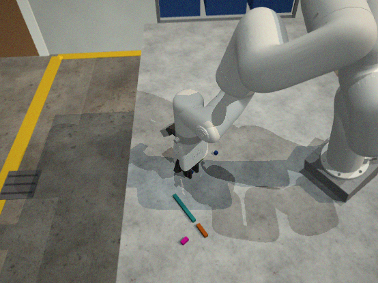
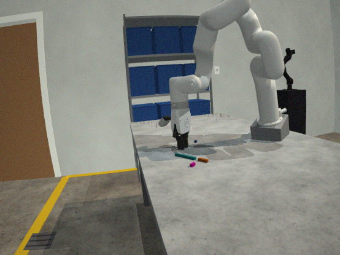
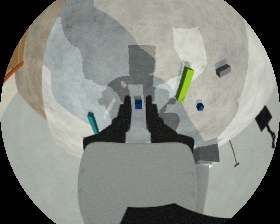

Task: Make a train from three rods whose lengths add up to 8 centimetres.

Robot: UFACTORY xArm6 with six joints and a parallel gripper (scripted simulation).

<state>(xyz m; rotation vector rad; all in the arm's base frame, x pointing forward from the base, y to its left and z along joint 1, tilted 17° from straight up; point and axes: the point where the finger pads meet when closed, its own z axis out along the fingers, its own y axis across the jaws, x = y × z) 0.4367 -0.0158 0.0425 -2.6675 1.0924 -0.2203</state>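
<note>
Now: the grey rod 40 mm behind my hand, 150 mm to the right of it and 20 mm below it. The rest, counted from my hand: turquoise rod (20 mm ahead, 120 mm to the left, 20 mm below); orange rod (30 mm behind, 190 mm to the left, 20 mm below); lime rod (20 mm behind, 70 mm to the right, 20 mm below).
</note>
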